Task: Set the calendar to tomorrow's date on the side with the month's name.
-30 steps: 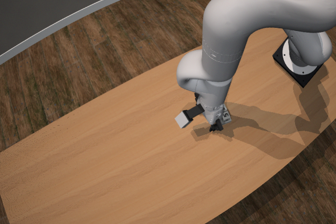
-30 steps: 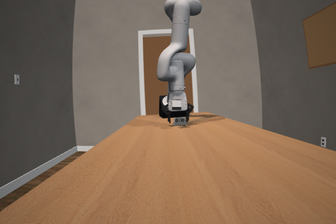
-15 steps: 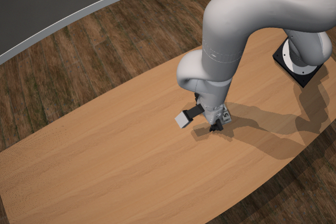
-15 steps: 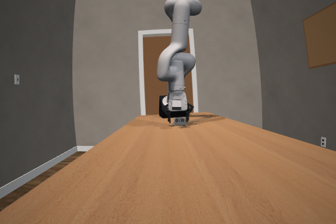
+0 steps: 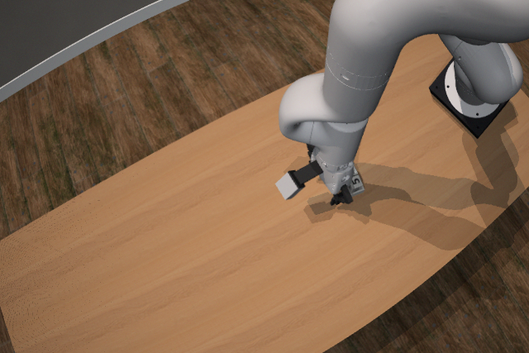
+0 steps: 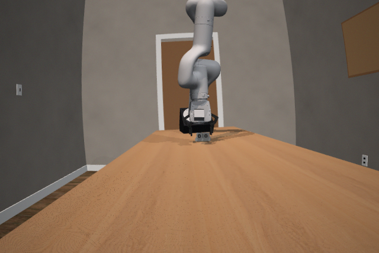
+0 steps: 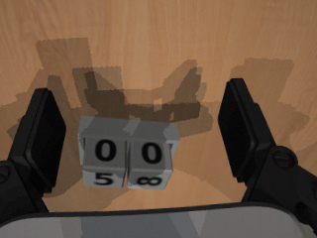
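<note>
Now: the white digit cube 80 mm behind my hand, 10 mm to the left of it and 20 mm below it. Also, from my hand: calendar tray 70 mm behind, 30 mm to the left, 40 mm below.
</note>
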